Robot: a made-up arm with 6 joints. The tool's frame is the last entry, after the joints.
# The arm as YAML. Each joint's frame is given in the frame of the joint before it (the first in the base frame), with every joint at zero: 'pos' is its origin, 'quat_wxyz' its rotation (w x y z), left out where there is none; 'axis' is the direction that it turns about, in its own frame. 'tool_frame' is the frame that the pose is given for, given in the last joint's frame.
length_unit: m
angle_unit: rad
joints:
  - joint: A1
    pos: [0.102, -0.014, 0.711]
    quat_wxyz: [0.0, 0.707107, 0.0, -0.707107]
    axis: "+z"
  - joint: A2
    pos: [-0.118, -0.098, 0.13]
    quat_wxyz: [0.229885, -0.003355, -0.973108, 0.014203]
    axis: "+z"
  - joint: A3
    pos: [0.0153, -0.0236, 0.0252]
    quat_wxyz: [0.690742, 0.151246, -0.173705, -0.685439]
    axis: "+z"
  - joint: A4
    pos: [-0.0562, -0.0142, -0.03]
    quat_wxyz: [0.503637, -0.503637, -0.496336, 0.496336]
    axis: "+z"
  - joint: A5
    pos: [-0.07, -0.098, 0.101]
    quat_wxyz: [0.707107, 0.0, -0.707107, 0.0]
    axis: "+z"
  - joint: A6
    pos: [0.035, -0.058, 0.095]
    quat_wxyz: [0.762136, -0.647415, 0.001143, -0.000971]
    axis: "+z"
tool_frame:
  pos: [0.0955, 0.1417, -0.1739]
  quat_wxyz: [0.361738, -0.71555, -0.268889, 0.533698]
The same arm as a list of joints. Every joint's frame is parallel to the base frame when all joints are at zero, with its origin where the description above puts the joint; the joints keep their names.
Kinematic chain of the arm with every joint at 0, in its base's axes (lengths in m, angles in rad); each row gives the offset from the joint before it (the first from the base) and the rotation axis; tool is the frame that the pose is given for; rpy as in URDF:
A1: xyz 0.1020 -0.0140 0.7110 axis -x
A2: xyz -0.1300 0.0980 0.1180 axis 0.893902 0.0261 0.447501
A3: xyz 0.0150 0.0240 0.0250 axis +x
A4: xyz -0.0300 -0.0560 -0.0150 axis -y
A5: xyz 0.0980 -0.1010 -0.0700 axis -z
A6: xyz 0.0580 -0.0350 -0.0950 axis -0.986834 -0.003 -0.161706
tool: xyz 0.1490 -0.0950 0.1680 rpy -1.0616 -1.0216 -0.5754

